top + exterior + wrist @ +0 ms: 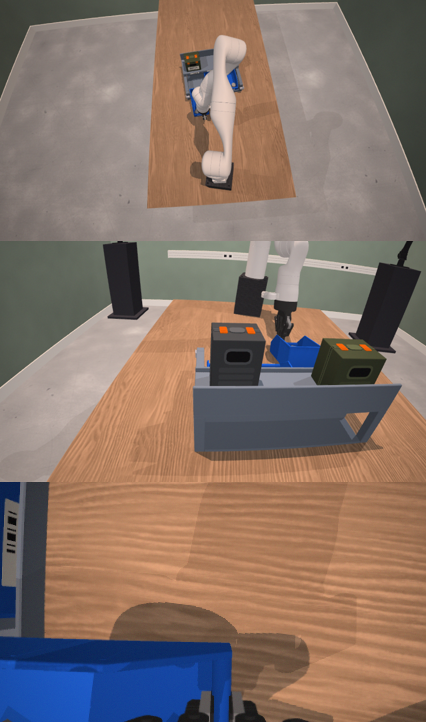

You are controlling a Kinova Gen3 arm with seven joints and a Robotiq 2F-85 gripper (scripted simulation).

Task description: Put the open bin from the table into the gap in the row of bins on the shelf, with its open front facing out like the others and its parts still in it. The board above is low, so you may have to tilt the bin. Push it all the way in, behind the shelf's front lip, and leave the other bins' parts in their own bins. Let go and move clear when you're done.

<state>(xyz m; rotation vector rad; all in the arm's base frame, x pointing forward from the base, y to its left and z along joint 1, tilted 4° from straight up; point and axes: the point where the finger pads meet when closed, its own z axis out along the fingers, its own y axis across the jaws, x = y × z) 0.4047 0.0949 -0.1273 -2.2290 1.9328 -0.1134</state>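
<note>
The grey part is 13 cm ahead of my hand and 6 cm to the left of it. Also, from my hand: grey shelf: 27 cm ahead, 6 cm to the right, 3 cm above.
</note>
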